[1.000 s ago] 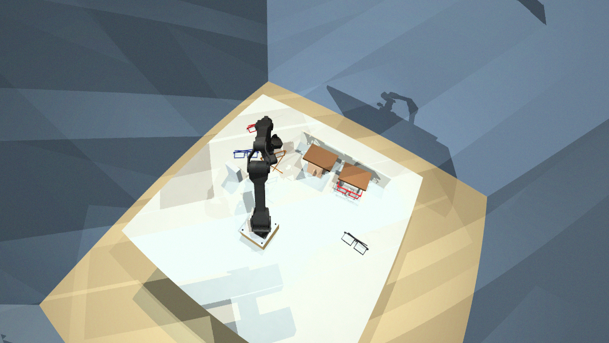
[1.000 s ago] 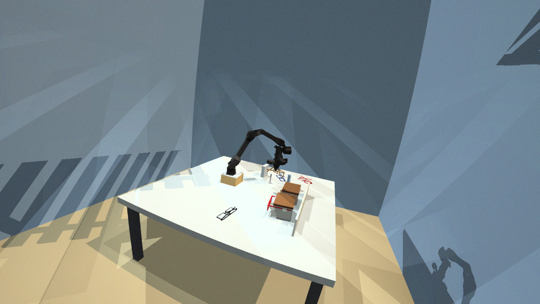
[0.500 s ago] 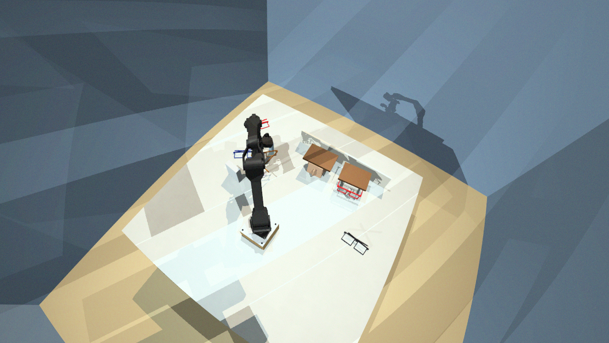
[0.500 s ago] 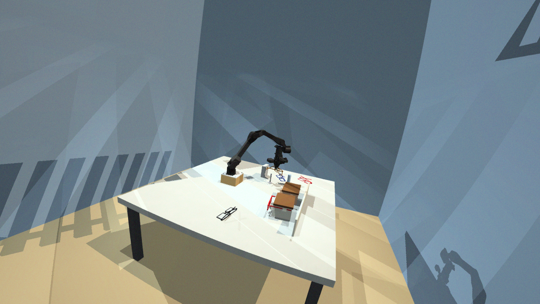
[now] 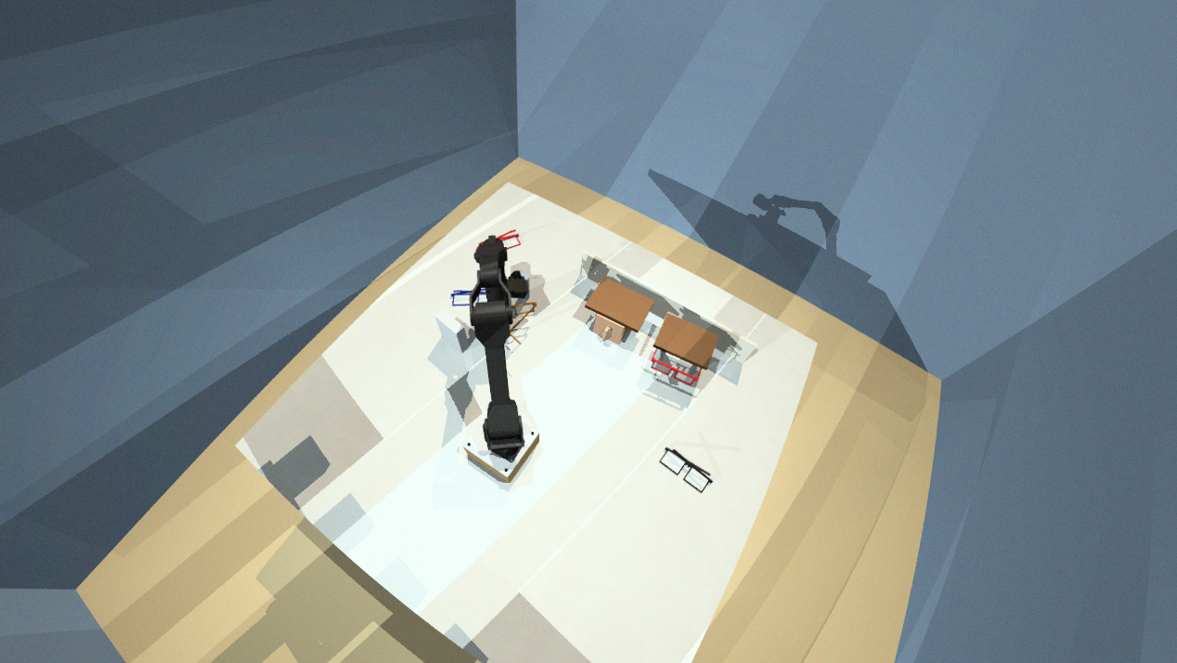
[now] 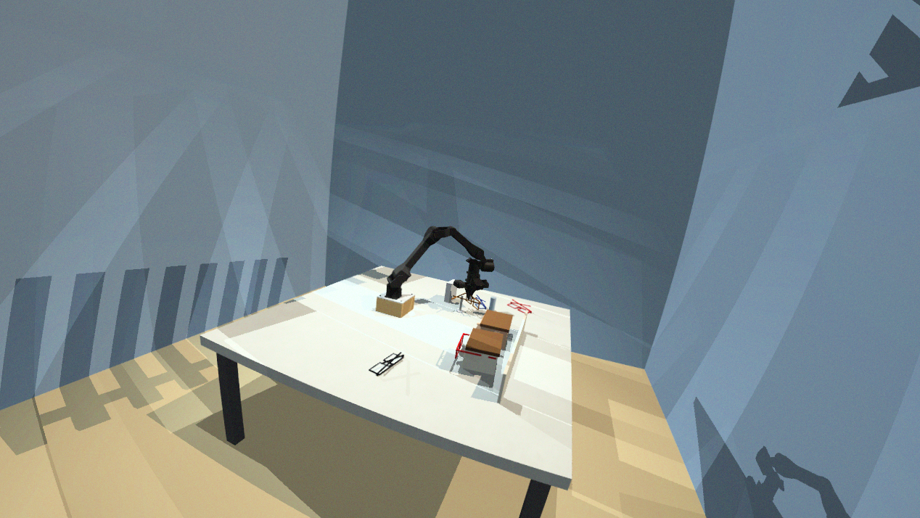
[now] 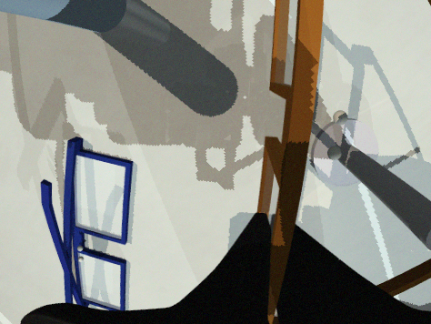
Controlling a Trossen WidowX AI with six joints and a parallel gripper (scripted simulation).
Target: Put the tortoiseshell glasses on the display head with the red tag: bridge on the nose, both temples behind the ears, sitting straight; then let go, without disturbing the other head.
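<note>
Right now my gripper tip is 12 cm past the grey block and 8 cm to the right of it. From my gripper tip the other things lie so: pale blue cylinder: 13 cm ahead, 1 cm to the right, 1 cm below; low board: 42 cm to the right, 28 cm ahead.
</note>
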